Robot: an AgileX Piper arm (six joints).
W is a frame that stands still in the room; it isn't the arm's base.
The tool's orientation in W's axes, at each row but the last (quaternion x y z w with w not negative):
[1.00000 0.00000 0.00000 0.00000]
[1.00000 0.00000 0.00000 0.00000]
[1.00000 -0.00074 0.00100 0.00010]
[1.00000 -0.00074 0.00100 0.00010]
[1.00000 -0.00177 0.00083 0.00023]
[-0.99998 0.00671 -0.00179 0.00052]
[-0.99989 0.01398 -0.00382 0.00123]
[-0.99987 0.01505 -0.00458 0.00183]
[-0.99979 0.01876 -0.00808 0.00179]
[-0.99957 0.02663 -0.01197 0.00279]
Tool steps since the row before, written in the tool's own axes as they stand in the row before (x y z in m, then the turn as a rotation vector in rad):
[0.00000 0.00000 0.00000 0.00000 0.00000 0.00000]
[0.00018 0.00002 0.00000 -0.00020 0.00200 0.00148]
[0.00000 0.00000 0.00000 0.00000 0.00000 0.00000]
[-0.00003 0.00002 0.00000 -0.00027 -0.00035 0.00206]
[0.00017 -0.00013 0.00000 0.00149 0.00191 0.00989]
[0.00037 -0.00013 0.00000 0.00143 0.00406 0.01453]
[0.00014 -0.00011 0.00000 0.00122 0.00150 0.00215]
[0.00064 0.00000 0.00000 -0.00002 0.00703 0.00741]
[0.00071 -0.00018 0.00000 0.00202 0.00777 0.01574]
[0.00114 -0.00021 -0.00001 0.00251 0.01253 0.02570]
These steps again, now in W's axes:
[0.00000 0.00000 0.00000 0.00000 0.00000 0.00000]
[0.00018 -0.00002 0.00000 -0.00020 -0.00200 -0.00148]
[0.00000 0.00000 0.00000 0.00000 0.00000 0.00000]
[-0.00003 -0.00002 0.00000 -0.00027 0.00035 -0.00206]
[0.00017 0.00013 0.00000 0.00150 -0.00192 -0.00989]
[0.00037 0.00013 0.00000 0.00143 -0.00406 -0.01453]
[0.00014 0.00011 0.00000 0.00119 -0.00153 -0.00214]
[0.00064 -0.00002 0.00001 -0.00016 -0.00700 -0.00744]
[0.00072 0.00015 0.00001 0.00198 -0.00779 -0.01574]
[0.00115 0.00015 0.00004 0.00246 -0.01252 -0.02571]

